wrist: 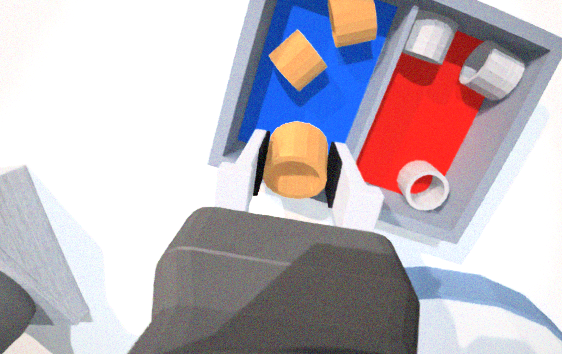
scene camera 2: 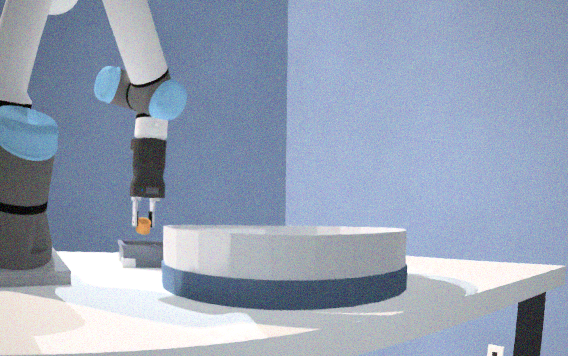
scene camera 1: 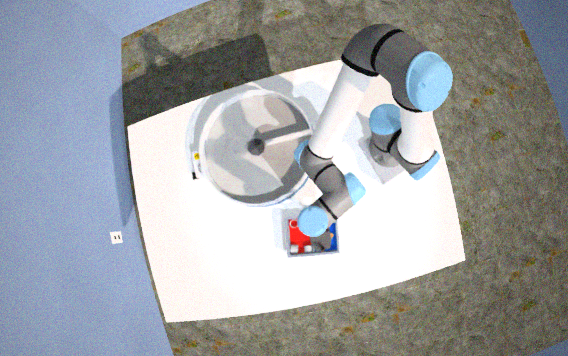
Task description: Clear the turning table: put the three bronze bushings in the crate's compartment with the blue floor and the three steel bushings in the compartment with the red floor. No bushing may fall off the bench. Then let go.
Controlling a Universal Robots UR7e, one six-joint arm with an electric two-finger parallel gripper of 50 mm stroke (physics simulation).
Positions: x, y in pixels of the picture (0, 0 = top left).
Scene:
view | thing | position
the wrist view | my gripper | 297, 155
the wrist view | crate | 389, 108
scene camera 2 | my gripper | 143, 226
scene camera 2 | turning table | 264, 267
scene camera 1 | crate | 294, 236
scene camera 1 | turning table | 246, 152

